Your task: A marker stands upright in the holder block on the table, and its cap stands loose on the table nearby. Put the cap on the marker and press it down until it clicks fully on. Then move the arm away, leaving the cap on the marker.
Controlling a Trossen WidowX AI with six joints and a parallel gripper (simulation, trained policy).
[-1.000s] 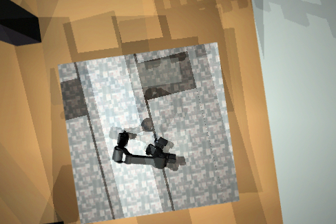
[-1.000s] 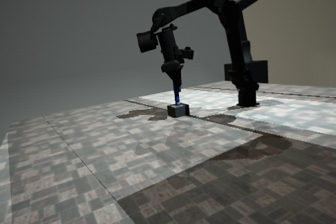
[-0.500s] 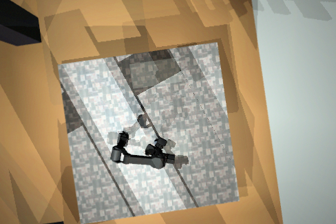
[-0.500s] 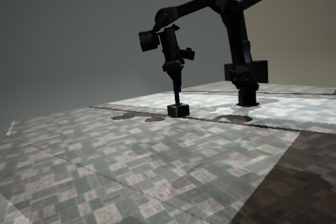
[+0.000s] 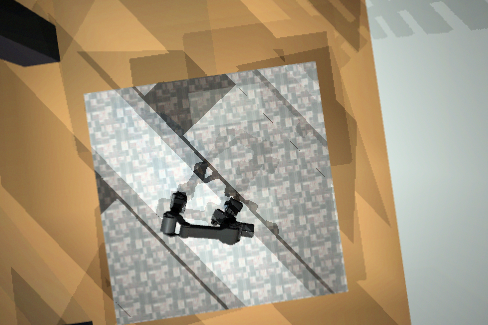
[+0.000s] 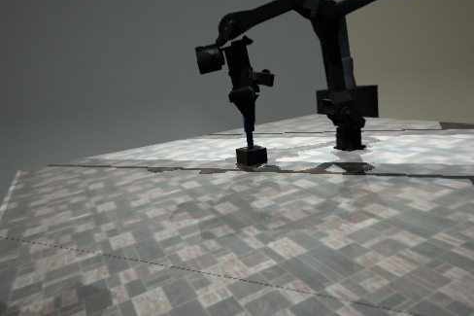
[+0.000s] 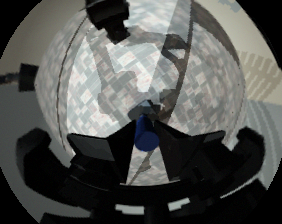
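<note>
My gripper tip is now 10 mm short of the holder block, 10 mm to the left of it and 90 mm above it. Round my gripper tip: blue cap 10 mm ahead, 10 mm to the right, 10 mm above.
</note>
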